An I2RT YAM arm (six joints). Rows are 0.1 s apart.
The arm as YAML. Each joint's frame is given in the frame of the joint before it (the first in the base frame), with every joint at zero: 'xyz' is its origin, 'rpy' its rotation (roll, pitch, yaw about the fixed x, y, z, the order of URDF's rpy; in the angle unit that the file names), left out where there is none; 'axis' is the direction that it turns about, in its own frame. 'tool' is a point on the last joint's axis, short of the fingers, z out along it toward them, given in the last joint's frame.
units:
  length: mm
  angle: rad
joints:
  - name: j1
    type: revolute
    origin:
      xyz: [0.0, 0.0, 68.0]
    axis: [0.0, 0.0, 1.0]
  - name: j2
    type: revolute
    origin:
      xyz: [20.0, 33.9, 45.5]
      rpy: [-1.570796, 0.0, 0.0]
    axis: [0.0, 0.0, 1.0]
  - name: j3
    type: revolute
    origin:
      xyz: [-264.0, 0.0, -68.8]
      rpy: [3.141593, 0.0, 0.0]
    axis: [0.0, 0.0, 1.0]
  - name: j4
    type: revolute
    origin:
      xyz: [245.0, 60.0, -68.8]
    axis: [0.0, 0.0, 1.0]
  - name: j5
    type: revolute
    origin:
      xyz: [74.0, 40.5, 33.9]
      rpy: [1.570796, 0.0, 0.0]
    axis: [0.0, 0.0, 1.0]
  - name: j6
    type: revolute
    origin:
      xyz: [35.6, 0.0, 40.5]
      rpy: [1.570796, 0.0, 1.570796]
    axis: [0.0, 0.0, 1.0]
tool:
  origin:
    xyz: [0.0, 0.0, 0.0]
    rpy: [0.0, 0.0, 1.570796]
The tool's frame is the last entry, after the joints.
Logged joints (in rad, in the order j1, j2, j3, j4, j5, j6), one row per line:
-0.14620, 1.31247, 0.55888, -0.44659, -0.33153, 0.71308
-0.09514, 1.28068, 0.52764, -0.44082, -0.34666, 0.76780
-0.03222, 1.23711, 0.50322, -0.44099, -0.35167, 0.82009
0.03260, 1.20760, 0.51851, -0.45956, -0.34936, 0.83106
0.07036, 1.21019, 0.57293, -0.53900, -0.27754, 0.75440
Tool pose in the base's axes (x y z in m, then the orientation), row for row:
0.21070, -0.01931, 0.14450, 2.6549, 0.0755, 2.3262
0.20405, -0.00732, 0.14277, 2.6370, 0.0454, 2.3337
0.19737, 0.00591, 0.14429, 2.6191, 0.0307, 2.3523
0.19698, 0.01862, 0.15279, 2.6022, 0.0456, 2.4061
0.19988, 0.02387, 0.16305, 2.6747, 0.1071, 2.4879
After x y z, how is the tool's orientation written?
As angles about the fixed x, y, z axes (roll, pitch, yaw), in radians.
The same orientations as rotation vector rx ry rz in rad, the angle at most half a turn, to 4 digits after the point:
1.0936, 2.5987, 0.6004
1.0977, 2.6103, 0.6459
1.0789, 2.6207, 0.6827
0.9979, 2.6395, 0.7047
0.8754, 2.6948, 0.5892

